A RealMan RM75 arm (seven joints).
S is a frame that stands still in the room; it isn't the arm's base.
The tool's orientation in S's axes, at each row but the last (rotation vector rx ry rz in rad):
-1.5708, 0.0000, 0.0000
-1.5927, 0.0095, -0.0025
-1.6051, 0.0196, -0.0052
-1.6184, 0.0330, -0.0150
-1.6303, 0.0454, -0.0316
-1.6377, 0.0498, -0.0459
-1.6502, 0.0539, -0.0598
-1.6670, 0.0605, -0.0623
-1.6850, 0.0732, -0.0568
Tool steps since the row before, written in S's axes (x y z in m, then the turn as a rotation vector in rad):
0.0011, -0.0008, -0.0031, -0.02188, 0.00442, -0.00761
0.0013, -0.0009, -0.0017, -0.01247, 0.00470, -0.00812
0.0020, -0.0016, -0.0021, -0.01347, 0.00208, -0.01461
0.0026, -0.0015, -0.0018, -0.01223, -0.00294, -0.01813
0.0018, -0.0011, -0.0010, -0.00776, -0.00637, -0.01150
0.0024, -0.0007, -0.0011, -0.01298, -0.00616, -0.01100
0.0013, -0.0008, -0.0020, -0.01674, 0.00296, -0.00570
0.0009, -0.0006, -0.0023, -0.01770, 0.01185, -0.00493
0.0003, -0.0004, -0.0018, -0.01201, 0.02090, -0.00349
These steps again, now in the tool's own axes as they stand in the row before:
0.0011, 0.0031, -0.0008, -0.02188, 0.00761, 0.00442
0.0013, 0.0017, -0.0009, -0.01247, 0.00807, 0.00478
0.0020, 0.0021, -0.0015, -0.01337, 0.01466, 0.00237
0.0027, 0.0018, -0.0013, -0.01194, 0.01840, -0.00243
0.0019, 0.0010, -0.0009, -0.00736, 0.01194, -0.00604
0.0024, 0.0011, -0.0005, -0.01258, 0.01145, -0.00617
0.0013, 0.0021, -0.0005, -0.01695, 0.00543, 0.00220
0.0009, 0.0023, -0.0003, -0.01858, 0.00381, 0.01087
0.0003, 0.0018, -0.0002, -0.01366, 0.00126, 0.02013

